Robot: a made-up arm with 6 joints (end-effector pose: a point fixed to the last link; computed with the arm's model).
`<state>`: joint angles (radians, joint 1 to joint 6).
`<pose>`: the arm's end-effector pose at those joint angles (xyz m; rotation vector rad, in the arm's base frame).
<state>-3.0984 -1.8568 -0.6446 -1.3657 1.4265 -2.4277</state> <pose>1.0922 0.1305 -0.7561 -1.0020 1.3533 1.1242</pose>
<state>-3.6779 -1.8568 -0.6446 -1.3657 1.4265 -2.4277</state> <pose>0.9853 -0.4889 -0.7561 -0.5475 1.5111 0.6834</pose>
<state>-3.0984 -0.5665 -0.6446 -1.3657 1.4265 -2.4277</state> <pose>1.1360 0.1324 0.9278 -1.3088 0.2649 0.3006</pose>
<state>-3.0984 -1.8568 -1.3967 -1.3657 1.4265 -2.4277</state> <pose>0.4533 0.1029 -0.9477 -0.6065 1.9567 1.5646</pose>
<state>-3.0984 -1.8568 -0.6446 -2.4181 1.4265 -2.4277</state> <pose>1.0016 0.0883 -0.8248 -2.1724 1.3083 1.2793</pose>
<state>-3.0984 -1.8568 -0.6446 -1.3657 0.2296 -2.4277</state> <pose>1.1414 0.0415 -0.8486 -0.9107 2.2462 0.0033</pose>
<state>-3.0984 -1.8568 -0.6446 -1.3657 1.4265 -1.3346</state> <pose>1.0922 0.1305 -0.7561 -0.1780 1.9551 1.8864</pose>
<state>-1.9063 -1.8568 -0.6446 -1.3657 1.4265 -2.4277</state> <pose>0.2826 1.0631 -0.7561 -1.8867 0.6619 1.9480</pose>
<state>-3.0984 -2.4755 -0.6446 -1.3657 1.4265 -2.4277</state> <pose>0.3843 0.0999 -1.2307 -0.6903 1.8528 1.4899</pose>
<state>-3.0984 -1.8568 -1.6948 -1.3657 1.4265 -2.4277</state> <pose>0.1910 0.0915 -0.8852 -0.3953 2.1820 1.7243</pose>
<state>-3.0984 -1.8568 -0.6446 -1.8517 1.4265 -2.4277</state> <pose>1.0458 0.1263 -0.7908 -1.5309 1.3710 1.2214</pose>
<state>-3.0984 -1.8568 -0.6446 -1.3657 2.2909 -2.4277</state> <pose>1.0302 0.0994 -0.6810 -0.8949 0.5166 1.6979</pose>
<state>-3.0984 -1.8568 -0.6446 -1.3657 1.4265 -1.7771</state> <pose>1.0922 0.1305 -0.7561 -0.5604 1.7374 1.5933</pose>
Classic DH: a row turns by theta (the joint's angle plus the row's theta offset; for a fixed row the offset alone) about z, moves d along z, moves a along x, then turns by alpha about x. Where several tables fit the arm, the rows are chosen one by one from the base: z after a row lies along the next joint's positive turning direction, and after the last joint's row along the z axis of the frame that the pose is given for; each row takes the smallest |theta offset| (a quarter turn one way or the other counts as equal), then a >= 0, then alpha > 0; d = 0 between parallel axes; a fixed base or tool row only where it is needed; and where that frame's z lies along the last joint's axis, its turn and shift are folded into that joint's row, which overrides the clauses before.
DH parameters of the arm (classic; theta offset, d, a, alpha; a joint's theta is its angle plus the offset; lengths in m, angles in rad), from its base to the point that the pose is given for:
joint 1: 0 0.115 0 -1.5708
joint 2: -1.5708 0 0.557 0
joint 3: 1.5708 0.035 0 1.5708
joint 4: 0 0.891 0 -1.5708
joint 5: 0 0 0 1.5708
joint 6: 0 0.122 0 0

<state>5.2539 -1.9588 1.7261 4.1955 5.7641 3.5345</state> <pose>-0.2942 0.6591 0.8812 -0.1204 0.4339 0.3583</pose>
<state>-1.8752 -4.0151 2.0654 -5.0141 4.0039 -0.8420</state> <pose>0.0440 0.3183 -0.5685 -0.6231 -1.5765 1.2918</pose>
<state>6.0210 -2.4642 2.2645 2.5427 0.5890 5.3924</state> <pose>-0.5613 0.2264 0.6426 -0.8096 -0.1307 1.2844</pose>
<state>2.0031 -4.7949 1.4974 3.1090 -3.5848 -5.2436</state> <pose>-0.3383 0.6456 -0.6023 -0.2501 -0.1417 -0.0670</pose>
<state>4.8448 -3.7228 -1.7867 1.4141 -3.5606 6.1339</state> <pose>0.1963 -0.8375 0.2017 0.0570 2.6229 1.0006</pose>
